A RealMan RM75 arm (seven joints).
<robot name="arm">
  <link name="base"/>
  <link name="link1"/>
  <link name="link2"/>
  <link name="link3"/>
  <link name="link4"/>
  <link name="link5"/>
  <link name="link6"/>
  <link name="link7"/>
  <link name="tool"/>
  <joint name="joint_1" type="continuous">
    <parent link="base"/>
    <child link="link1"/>
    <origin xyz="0 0 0.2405"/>
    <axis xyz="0 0 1"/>
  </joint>
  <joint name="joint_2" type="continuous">
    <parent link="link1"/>
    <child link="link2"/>
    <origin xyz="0 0 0"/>
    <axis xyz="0 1 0"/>
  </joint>
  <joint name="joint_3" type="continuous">
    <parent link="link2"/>
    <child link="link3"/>
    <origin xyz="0 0 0.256"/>
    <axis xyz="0 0 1"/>
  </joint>
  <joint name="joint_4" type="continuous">
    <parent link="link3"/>
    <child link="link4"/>
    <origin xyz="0 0 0"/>
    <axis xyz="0 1 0"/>
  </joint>
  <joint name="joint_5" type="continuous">
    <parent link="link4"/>
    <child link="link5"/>
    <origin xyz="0 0 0.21"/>
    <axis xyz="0 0 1"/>
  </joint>
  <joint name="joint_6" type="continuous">
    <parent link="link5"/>
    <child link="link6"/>
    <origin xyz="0 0 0"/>
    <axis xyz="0 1 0"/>
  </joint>
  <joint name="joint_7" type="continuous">
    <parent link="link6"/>
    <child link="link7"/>
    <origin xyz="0 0 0.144"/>
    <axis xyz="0 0 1"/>
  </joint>
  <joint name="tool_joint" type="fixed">
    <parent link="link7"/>
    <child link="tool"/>
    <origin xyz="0 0 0"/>
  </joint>
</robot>
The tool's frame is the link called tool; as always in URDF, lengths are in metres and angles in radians. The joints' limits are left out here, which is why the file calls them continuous.
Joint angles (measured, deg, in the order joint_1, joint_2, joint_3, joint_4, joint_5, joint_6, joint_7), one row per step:
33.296, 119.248, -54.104, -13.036, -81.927, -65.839, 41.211
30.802, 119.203, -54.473, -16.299, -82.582, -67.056, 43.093
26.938, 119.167, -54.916, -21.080, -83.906, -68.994, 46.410
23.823, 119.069, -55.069, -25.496, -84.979, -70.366, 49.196
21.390, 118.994, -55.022, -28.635, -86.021, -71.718, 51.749
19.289, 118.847, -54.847, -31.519, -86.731, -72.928, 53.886
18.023, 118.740, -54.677, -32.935, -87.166, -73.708, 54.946
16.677, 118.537, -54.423, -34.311, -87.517, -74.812, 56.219
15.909, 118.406, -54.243, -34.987, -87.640, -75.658, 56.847
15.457, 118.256, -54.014, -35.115, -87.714, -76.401, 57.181
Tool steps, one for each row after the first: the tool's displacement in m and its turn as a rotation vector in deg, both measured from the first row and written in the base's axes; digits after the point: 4 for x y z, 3 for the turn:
0.0064, -0.0049, 0.0084, 0.392, 0.366, -0.244
0.0163, -0.0151, 0.0199, 0.363, 1.010, -1.028
0.0236, -0.0221, 0.0318, 0.745, 1.155, -1.589
0.0293, -0.0296, 0.0401, 0.514, 1.578, -2.381
0.0340, -0.0357, 0.0489, 0.621, 1.873, -2.986
0.0374, -0.0403, 0.0536, 0.588, 2.022, -3.430
0.0410, -0.0458, 0.0591, 0.448, 2.458, -3.957
0.0428, -0.0495, 0.0621, 0.320, 2.842, -4.140
0.0443, -0.0524, 0.0640, 0.123, 3.251, -4.301

